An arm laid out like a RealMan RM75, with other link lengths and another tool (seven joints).
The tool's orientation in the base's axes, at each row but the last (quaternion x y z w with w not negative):
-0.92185 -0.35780 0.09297 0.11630
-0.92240 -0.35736 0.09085 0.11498
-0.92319 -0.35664 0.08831 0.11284
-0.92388 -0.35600 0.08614 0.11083
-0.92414 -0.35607 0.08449 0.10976
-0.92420 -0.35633 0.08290 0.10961
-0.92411 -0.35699 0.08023 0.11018
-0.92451 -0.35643 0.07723 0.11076
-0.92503 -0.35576 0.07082 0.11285
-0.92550 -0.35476 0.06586 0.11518
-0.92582 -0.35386 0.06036 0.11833
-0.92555 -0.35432 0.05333 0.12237
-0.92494 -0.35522 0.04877 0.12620
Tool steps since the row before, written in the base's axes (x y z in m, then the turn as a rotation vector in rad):
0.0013 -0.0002 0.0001 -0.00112 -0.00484 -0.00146
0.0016 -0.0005 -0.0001 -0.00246 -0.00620 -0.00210
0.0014 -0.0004 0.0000 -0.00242 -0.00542 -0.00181
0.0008 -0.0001 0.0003 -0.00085 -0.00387 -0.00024
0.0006 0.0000 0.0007 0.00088 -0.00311 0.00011
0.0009 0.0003 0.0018 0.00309 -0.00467 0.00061
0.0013 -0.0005 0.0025 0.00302 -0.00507 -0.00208
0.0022 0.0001 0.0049 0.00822 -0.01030 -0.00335
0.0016 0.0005 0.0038 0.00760 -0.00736 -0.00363
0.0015 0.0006 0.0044 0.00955 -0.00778 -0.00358
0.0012 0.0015 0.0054 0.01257 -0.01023 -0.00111
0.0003 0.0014 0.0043 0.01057 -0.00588 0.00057
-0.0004 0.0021 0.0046 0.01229 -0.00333 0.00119
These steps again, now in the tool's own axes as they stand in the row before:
0.0008 0.0009 -0.0005 -0.00398 0.00317 0.00096
0.0008 0.0014 -0.0004 -0.00583 0.00346 0.00171
0.0008 0.0012 -0.0004 -0.00529 0.00285 0.00154
0.0005 0.0005 -0.0005 -0.00322 0.00231 -0.00012
0.0004 0.0002 -0.0008 -0.00147 0.00278 -0.00076
0.0007 -0.0001 -0.0019 -0.00094 0.00519 -0.00197
0.0004 0.0005 -0.0028 -0.00108 0.00614 0.00058
0.0014 0.0001 -0.0052 -0.00072 0.01358 -0.00014
0.0013 -0.0003 -0.0039 0.00082 0.01113 0.00073
0.0013 -0.0006 -0.0045 0.00198 0.01267 0.00021
0.0017 -0.0017 -0.0052 0.00251 0.01573 -0.00319
0.0011 -0.0020 -0.0039 0.00392 0.01087 -0.00362
0.0011 -0.0030 -0.0039 0.00690 0.00999 -0.00402

